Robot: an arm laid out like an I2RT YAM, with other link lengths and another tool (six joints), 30 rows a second.
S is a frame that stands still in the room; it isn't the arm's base.
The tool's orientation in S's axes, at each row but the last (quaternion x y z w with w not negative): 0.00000, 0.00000, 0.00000, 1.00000; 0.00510, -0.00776, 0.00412, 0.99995; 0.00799, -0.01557, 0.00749, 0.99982; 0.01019, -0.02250, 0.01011, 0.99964; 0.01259, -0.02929, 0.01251, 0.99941; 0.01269, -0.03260, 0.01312, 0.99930; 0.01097, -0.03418, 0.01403, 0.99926; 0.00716, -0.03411, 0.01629, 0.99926; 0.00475, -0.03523, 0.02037, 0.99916
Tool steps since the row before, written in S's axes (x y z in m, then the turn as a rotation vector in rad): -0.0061, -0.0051, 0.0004, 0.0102, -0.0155, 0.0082; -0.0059, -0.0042, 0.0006, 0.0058, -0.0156, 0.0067; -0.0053, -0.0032, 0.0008, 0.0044, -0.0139, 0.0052; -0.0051, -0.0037, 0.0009, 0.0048, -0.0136, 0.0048; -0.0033, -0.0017, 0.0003, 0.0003, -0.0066, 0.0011; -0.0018, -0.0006, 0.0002, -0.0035, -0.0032, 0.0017; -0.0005, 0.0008, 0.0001, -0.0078, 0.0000, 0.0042; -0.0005, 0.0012, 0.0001, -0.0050, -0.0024, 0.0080; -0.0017, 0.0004, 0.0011, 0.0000, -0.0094, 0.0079
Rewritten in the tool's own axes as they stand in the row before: -0.0061, -0.0051, 0.0004, 0.0102, -0.0155, 0.0082; -0.0059, -0.0041, 0.0007, 0.0058, -0.0156, 0.0068; -0.0053, -0.0031, 0.0010, 0.0044, -0.0139, 0.0053; -0.0051, -0.0036, 0.0012, 0.0047, -0.0136, 0.0049; -0.0033, -0.0016, 0.0005, 0.0002, -0.0066, 0.0013; -0.0018, -0.0005, 0.0003, -0.0035, -0.0031, 0.0020; -0.0005, 0.0008, 0.0001, -0.0075, 0.0003, 0.0047; -0.0005, 0.0012, 0.0001, -0.0045, -0.0021, 0.0084; -0.0016, 0.0005, 0.0012, 0.0002, -0.0093, 0.0080
